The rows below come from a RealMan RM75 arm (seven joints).
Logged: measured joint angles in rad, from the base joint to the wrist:
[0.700, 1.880, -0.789, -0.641, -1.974, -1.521, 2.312]
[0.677, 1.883, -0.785, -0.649, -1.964, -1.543, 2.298]
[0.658, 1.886, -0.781, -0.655, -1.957, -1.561, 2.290]
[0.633, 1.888, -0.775, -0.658, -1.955, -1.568, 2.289]
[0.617, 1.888, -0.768, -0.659, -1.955, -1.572, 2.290]
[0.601, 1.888, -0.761, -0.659, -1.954, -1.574, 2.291]
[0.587, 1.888, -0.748, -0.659, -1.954, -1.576, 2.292]
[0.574, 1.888, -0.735, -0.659, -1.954, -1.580, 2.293]
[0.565, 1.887, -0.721, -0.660, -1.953, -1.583, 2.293]
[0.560, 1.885, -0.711, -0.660, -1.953, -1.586, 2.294]
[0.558, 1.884, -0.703, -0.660, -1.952, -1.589, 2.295]
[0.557, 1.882, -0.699, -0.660, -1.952, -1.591, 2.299]
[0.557, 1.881, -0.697, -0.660, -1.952, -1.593, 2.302]
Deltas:
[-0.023, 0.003, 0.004, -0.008, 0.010, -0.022, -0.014]
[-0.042, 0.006, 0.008, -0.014, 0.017, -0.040, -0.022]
[-0.067, 0.008, 0.014, -0.017, 0.019, -0.047, -0.023]
[-0.083, 0.008, 0.021, -0.018, 0.019, -0.051, -0.022]
[-0.099, 0.008, 0.028, -0.018, 0.020, -0.053, -0.021]
[-0.113, 0.008, 0.041, -0.018, 0.020, -0.055, -0.020]
[-0.126, 0.008, 0.054, -0.018, 0.020, -0.059, -0.019]
[-0.135, 0.007, 0.068, -0.019, 0.021, -0.062, -0.019]
[-0.140, 0.005, 0.078, -0.019, 0.021, -0.065, -0.018]
[-0.142, 0.004, 0.086, -0.019, 0.022, -0.068, -0.017]
[-0.143, 0.002, 0.090, -0.019, 0.022, -0.070, -0.013]
[-0.143, 0.001, 0.092, -0.019, 0.022, -0.072, -0.010]

